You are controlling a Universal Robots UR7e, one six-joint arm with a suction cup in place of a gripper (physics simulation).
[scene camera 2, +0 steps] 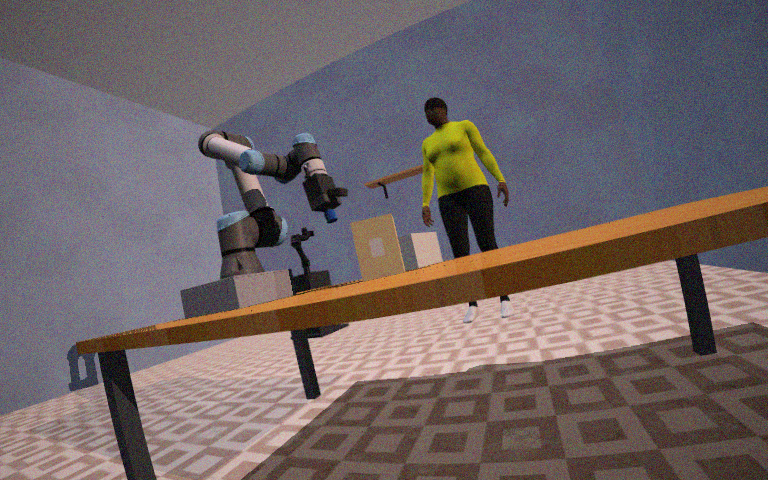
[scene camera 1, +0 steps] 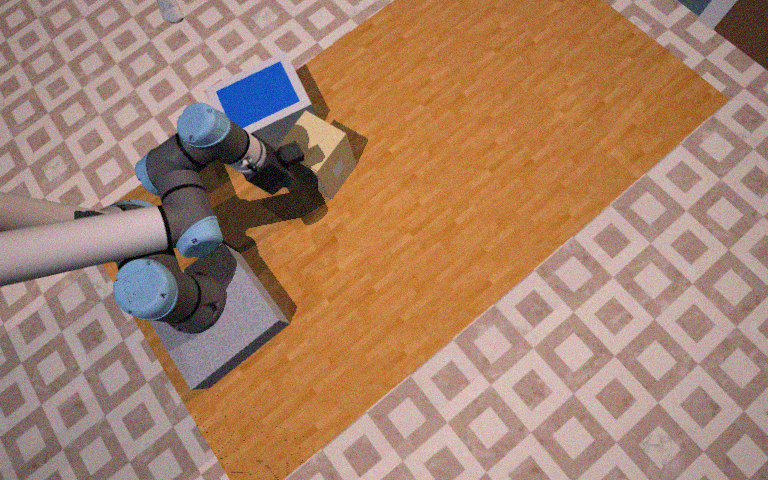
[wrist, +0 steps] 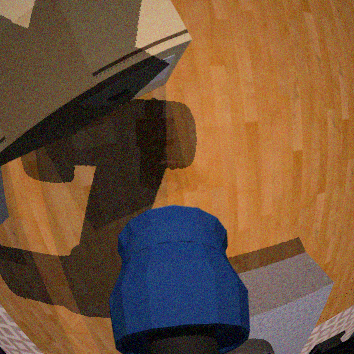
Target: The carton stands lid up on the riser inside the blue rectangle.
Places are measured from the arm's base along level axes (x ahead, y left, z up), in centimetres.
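Pixels of known places: hand, its tool point: point(scene camera 2: 332, 220) point(wrist: 172, 250); arm's base, origin of its link: point(scene camera 2: 243, 278) point(scene camera 1: 195, 302).
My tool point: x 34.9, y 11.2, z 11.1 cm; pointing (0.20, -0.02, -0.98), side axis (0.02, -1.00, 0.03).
Observation:
Ahead of a thing's pixels: the offset from my tool point to its top centre.
The tan carton @[dx +9.8, dy +7.6, dz -2.6 cm] point(scene camera 1: 335, 139) point(scene camera 2: 385, 254) point(wrist: 162, 22) stands on the wooden table, close beside the riser. A pale label shows on one side; which face is its lid, I cannot tell. The riser @[dx +3.5, dy +31.9, dz -8.3 cm] point(scene camera 1: 296, 82) point(scene camera 2: 425, 249) is a pale block, and the blue rectangle @[dx +3.5, dy +31.9, dz -8.3 cm] point(scene camera 1: 257, 93) on its top is bare. My gripper, a blue suction cup point(scene camera 2: 330, 216) point(wrist: 173, 220), is open, with nothing on it. It hangs in the air on the robot-base side of the carton, apart from it and tilted. In scene camera 1 the cup is hidden by the wrist.
The arm stands on a grey pedestal point(scene camera 1: 249, 325) point(scene camera 2: 263, 289) point(wrist: 285, 287) at one end of the table point(scene camera 1: 453, 198) point(scene camera 2: 509, 266). A person in a yellow top point(scene camera 2: 458, 155) stands beyond the table. A small black arm point(scene camera 2: 304, 254) stands behind the table near the pedestal.

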